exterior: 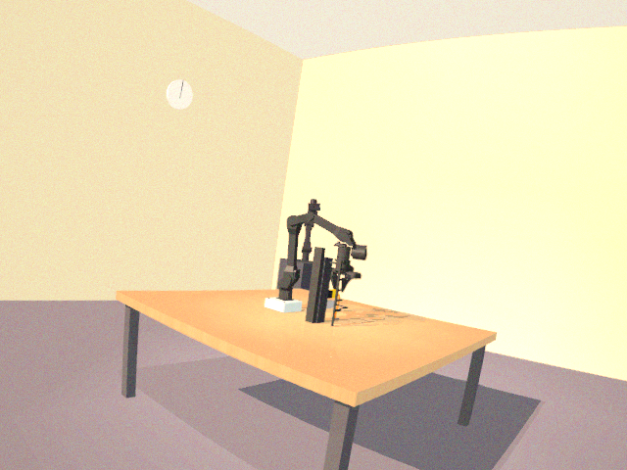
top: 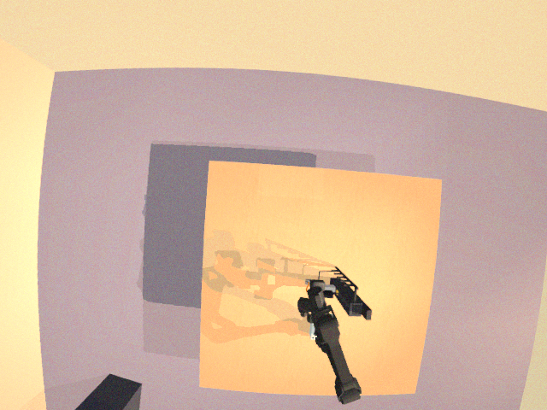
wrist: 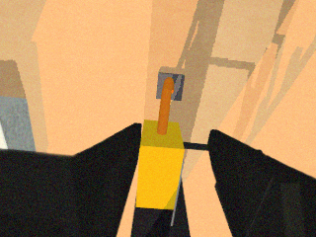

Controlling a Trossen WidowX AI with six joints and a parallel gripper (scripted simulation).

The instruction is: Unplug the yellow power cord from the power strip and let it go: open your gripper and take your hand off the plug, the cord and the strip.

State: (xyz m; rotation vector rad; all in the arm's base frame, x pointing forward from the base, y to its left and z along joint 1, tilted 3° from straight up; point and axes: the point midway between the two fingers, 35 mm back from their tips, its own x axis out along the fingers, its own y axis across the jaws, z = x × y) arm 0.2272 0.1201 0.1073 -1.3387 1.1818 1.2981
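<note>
Right now the yellow plug is 5 cm to the right of my gripper tip. Also, from my gripper tip: black power strip (3 cm ahead, 16 cm to the right, 1 cm above).
</note>
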